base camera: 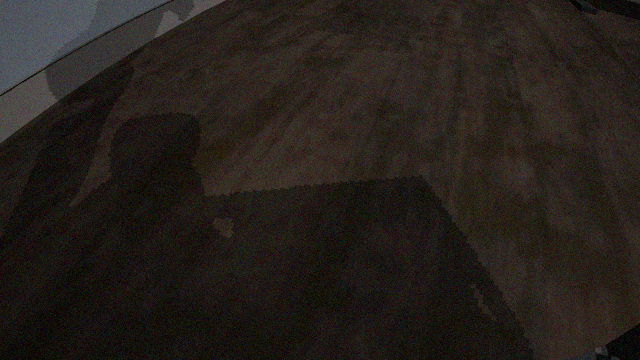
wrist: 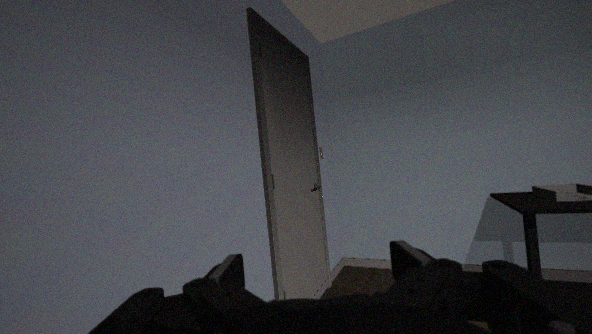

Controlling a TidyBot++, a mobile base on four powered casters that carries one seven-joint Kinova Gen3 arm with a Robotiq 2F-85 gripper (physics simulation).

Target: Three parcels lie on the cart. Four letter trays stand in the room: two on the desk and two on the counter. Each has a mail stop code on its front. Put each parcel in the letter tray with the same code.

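Places are measured from the arm's base along level axes (x back, y right, z up), in centimetres.
Pixels of known places: gripper, between the fingertips: point(wrist: 316, 264).
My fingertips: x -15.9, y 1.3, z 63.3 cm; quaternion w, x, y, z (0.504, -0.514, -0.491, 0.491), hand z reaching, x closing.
Note:
Behind a point stands the place of what it marks.
My gripper point(wrist: 316, 264) @[y 1.3, x -15.9, z 63.3 cm] is open, with its two dark fingers wide apart at the bottom of the wrist view and the door and wall showing between them. A letter tray point(wrist: 567, 193) @[y 190.8, x -178.2, z 32.9 cm], pale inside, stands on the dark desk point(wrist: 512, 199) @[y 153.1, x -181.1, z 32.3 cm] at the right edge of the wrist view, well away from the gripper. Part of the tray is cut off by the frame, and no code can be read on it. The parcels, the cart and the counter do not show in either view.
A closed door point(wrist: 292, 175) @[y -0.8, x -189.7, z 64.9 cm] stands in the blue-grey wall point(wrist: 125, 150) @[y -55.1, x -87.4, z 81.0 cm], left of the room's corner. A dark desk leg point(wrist: 532, 245) @[y 157.0, x -173.1, z 1.4 cm] reaches down at the right. In the base camera, brown floor point(base camera: 350, 100) @[y 12.5, x -67.7, z -39.7 cm] carries broad shadows, and a wall point(base camera: 45, 35) @[y -55.1, x -87.4, z -24.6 cm] runs along the upper left.

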